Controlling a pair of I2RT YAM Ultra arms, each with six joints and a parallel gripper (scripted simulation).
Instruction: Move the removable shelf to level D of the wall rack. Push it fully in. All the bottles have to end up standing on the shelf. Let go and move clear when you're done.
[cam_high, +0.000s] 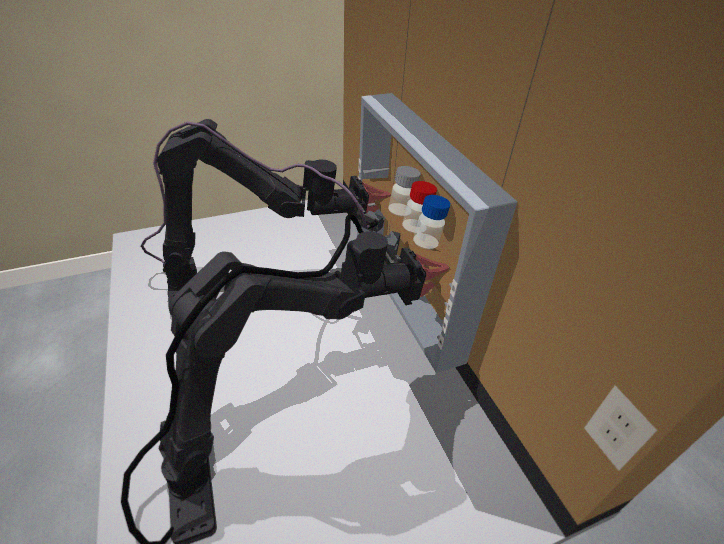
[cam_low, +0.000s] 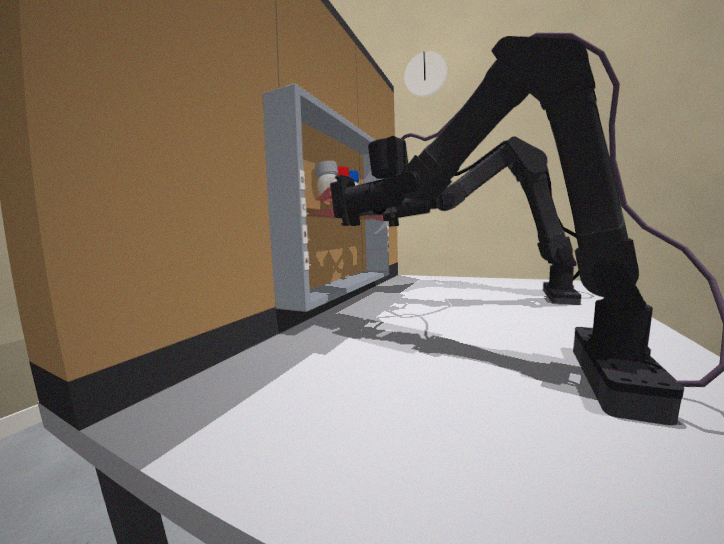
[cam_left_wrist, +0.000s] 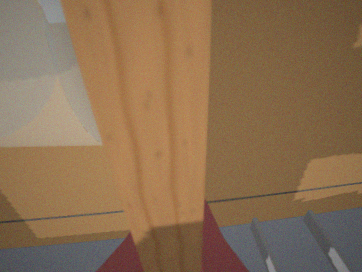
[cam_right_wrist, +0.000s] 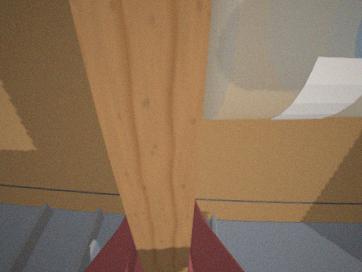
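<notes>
The grey-capped bottle lies 80 mm to the right of my left hand, 60 mm above it and 10 mm ahead of it. Also, from my left hand: wooden shelf 150 mm to the right, 10 mm ahead; grey wall rack 150 mm to the right, 10 mm ahead, 10 mm above; red-capped bottle 150 mm to the right, 60 mm above, 20 mm ahead.
The blue-capped bottle is 9 cm to the left of my right hand and 6 cm above it. Round my right hand: wooden shelf 1 cm behind, 15 cm to the left; then grey wall rack 1 cm behind, 15 cm to the left, 1 cm above; then red-capped bottle 15 cm to the left, 6 cm above.
</notes>
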